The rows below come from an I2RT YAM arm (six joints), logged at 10 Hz.
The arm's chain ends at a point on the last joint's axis. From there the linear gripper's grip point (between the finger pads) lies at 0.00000 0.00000 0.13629 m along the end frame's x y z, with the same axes.
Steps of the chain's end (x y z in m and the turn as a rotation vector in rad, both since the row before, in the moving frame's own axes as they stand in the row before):
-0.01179 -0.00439 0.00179 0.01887 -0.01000 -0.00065
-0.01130 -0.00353 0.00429 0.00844 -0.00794 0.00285
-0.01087 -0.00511 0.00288 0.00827 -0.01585 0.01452
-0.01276 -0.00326 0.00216 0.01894 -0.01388 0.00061
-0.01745 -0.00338 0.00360 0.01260 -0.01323 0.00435
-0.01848 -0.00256 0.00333 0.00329 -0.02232 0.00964
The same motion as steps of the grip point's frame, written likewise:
-0.01315 -0.00696 0.00176 0.01887 -0.01000 -0.00065
-0.01238 -0.00468 0.00428 0.00844 -0.00794 0.00285
-0.01302 -0.00625 0.00286 0.00827 -0.01585 0.01452
-0.01465 -0.00584 0.00212 0.01894 -0.01388 0.00061
-0.01925 -0.00510 0.00358 0.01260 -0.01323 0.00435
-0.02152 -0.00302 0.00330 0.00329 -0.02232 0.00964

